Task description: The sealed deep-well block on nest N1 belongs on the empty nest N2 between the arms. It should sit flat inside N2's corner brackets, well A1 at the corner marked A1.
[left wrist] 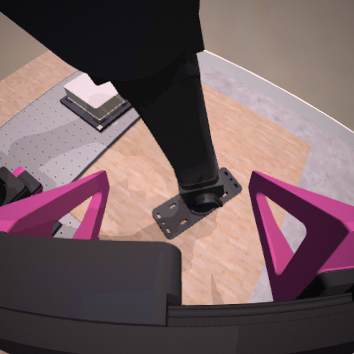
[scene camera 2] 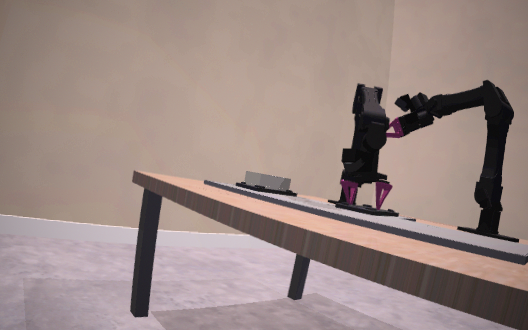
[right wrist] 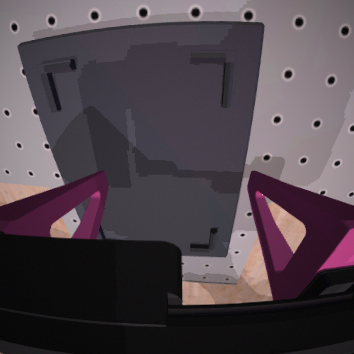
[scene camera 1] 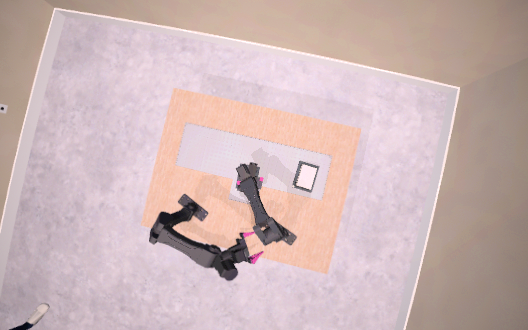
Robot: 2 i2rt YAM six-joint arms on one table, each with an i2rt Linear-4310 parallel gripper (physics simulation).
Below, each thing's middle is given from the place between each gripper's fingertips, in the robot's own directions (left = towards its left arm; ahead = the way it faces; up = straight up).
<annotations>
My right hand is 20 mm to the right of the dark nest plate (right wrist: 165,109). Round my right hand: pale block (left wrist: 99,101) 100 mm ahead, 310 mm to the right, 30 mm above.
Right now the dark nest plate is 25 cm ahead of my left hand, 16 cm to the left of it and 26 cm below it. From my left hand the other things lie so: pale block: 35 cm ahead, 17 cm to the right, 24 cm below.
</annotations>
